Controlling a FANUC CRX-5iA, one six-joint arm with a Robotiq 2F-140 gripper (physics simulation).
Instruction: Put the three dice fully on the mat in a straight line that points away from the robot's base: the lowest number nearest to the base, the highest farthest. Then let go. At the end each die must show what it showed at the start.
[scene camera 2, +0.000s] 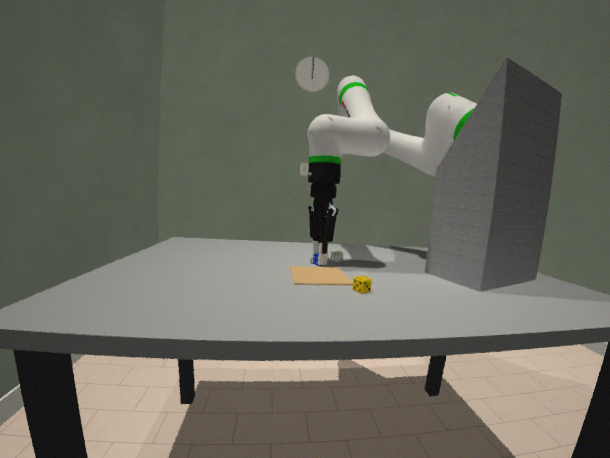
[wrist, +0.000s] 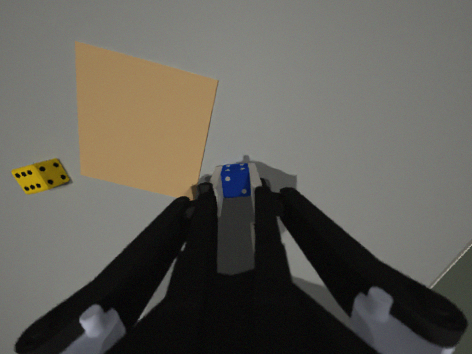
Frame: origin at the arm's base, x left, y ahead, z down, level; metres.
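Seen in the pictures: gripper, fingertip midpoint: (scene camera 2: 319, 263) (wrist: 236, 175); arm's base, link origin: (scene camera 2: 493, 139).
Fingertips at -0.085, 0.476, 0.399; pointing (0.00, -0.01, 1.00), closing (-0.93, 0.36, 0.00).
Offsets run from my fingertips to a thing's top centre, as dx, dy, dz. Level surfaces: height alone.
My gripper (scene camera 2: 319, 255) (wrist: 236, 175) points down and is shut on the blue die {-0.001, -0.001, -0.026} (scene camera 2: 315, 259) (wrist: 235, 182), which is at or very near table height beside the mat. In the wrist view one blue face shows two pips; another, with several pips, is foreshortened. The tan mat {+0.113, +0.021, +0.000} (scene camera 2: 321, 276) (wrist: 142, 120) lies flat and bears no die. The yellow die {+0.218, -0.058, -0.026} (scene camera 2: 362, 284) (wrist: 41, 176) rests on the table just off the mat; the wrist view shows its six and four faces. The whitish die {-0.055, -0.068, -0.026} (scene camera 2: 337, 256) stands close behind the fingers in the scene view; the gripper hides it in the wrist view.
The grey table {dz +0.004} (scene camera 2: 200, 310) (wrist: 350, 100) carries the mat and dice. A tall grey pedestal (scene camera 2: 465, 215) stands on the right in the scene view, by the arm's base. A table edge shows at the lower right of the wrist view.
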